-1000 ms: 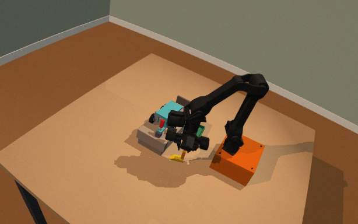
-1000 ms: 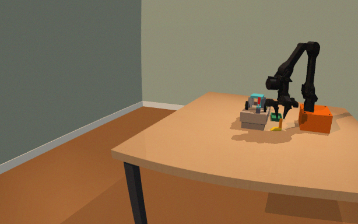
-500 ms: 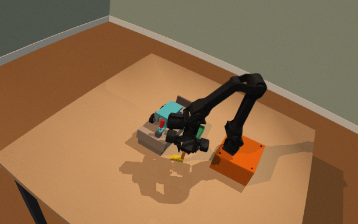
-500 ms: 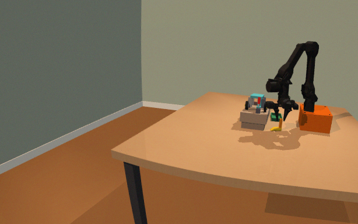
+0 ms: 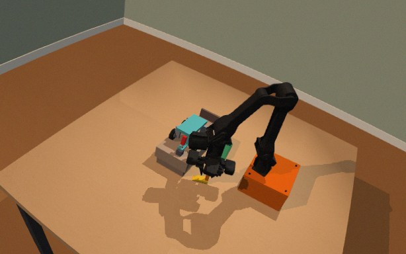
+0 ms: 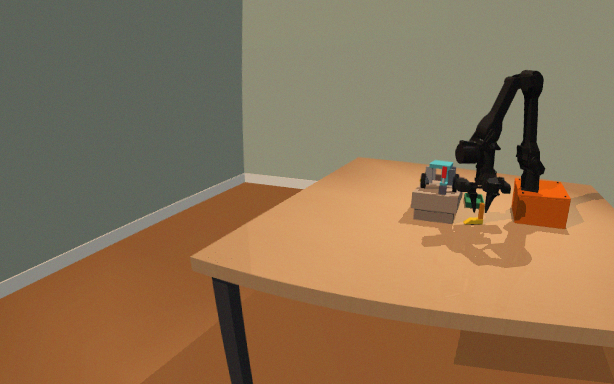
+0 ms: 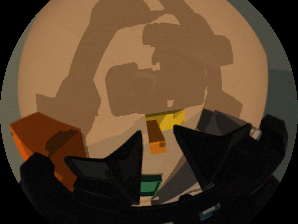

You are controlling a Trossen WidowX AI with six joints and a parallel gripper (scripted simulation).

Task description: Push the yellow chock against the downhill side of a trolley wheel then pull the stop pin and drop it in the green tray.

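My gripper tip is now 10 mm short of the yellow chock, 10 mm to the right of it and 20 mm above it. The rest, counted from my gripper tip: teal-topped trolley: 170 mm ahead, 70 mm to the right, 70 mm above; then red-headed stop pin: 130 mm ahead, 20 mm to the left, 90 mm above; then ramp block: 170 mm ahead, 80 mm to the right, 10 mm above.
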